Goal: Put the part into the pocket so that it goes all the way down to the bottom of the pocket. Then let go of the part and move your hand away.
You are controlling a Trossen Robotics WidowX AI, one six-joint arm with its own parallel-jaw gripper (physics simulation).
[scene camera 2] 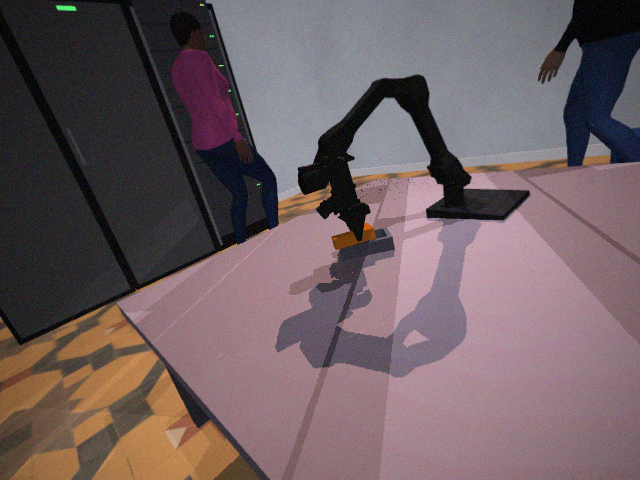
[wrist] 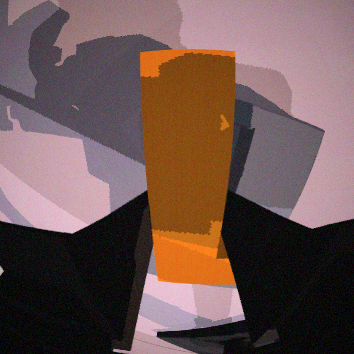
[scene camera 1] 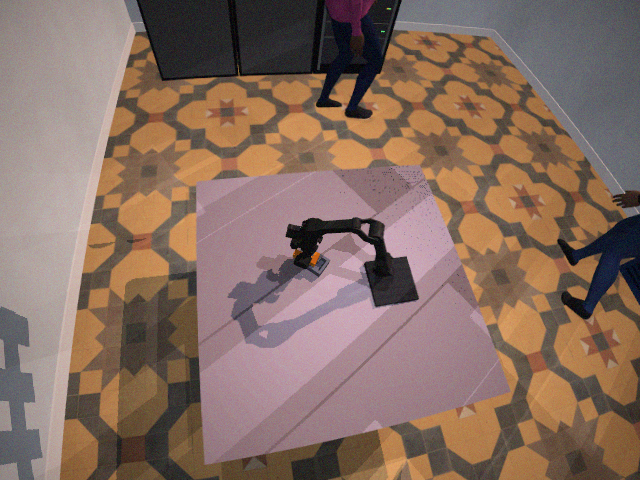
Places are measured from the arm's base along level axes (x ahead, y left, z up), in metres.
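Pixels of known places: gripper, fingertip midpoint: (scene camera 2: pixel 358 240) (wrist: pixel 186 195); arm's base at its link origin: (scene camera 2: pixel 454 203) (wrist: pixel 239 342) (scene camera 1: pixel 381 270).
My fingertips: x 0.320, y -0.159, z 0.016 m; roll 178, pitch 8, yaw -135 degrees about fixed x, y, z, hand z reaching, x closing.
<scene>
Ahead of a thing's pixels: the offset from my fingertips to its middle. Level surfaces: height alone.
The part is an orange block @(0.004 m back, 0.019 m right, 0.010 m up) (scene camera 1: pixel 314 257) (scene camera 2: pixel 343 239) (wrist: pixel 190 125). My gripper (scene camera 1: pixel 306 259) (scene camera 2: pixel 360 236) (wrist: pixel 186 195) is shut on it, with one black finger on each long side. The pocket is in a low grey block @(0.028 m back, 0.000 m left, 0.021 m down) (scene camera 1: pixel 319 267) (scene camera 2: pixel 369 249) (wrist: pixel 280 155) on the table. The part is above the grey block, not down inside the pocket. In the wrist view the grey block sticks out to the right of the part, and its edges look turned relative to the part. The part and fingers hide most of the pocket. Any contact between part and block cannot be told.
The arm's black base plate (scene camera 1: pixel 398 286) (scene camera 2: pixel 480 206) stands on the pink table @(0.039 m down) (scene camera 1: pixel 310 392) (scene camera 2: pixel 491 335), right of the grey block in both scene views. Shadows of the arm fall across the table. Dark cabinets (scene camera 1: pixel 188 38) (scene camera 2: pixel 67 155) and two people stand beyond the table.
</scene>
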